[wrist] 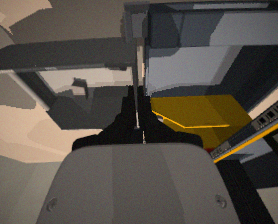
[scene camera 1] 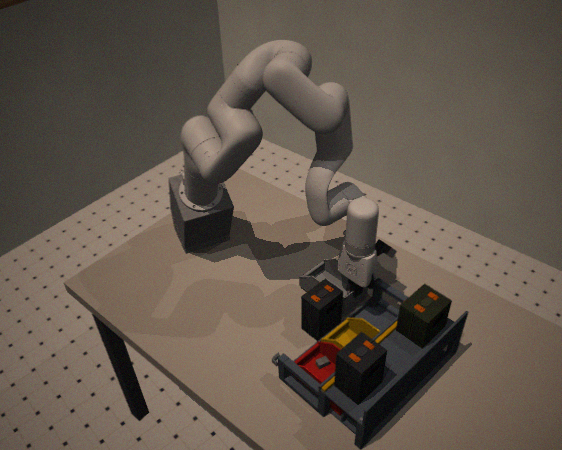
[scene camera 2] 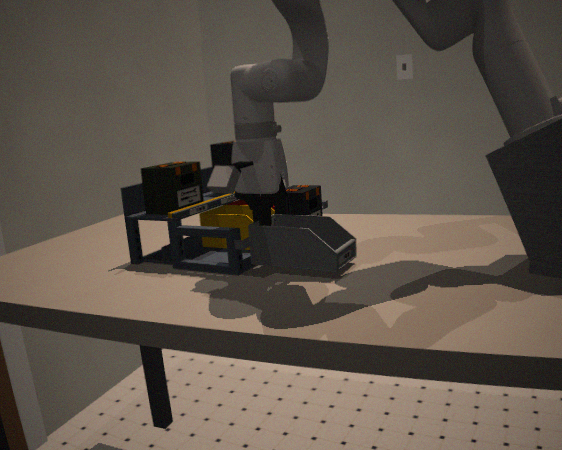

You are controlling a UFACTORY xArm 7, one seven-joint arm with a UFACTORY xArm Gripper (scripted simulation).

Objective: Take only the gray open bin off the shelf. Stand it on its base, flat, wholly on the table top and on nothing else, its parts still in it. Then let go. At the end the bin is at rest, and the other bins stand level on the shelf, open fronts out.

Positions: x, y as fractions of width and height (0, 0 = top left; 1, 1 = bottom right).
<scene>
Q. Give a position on a yellow bin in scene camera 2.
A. At 0.40, 0.48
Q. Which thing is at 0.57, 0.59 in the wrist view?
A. My gripper.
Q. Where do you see a red bin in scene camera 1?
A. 0.57, 0.78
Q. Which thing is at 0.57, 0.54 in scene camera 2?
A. A gray open bin.
</scene>
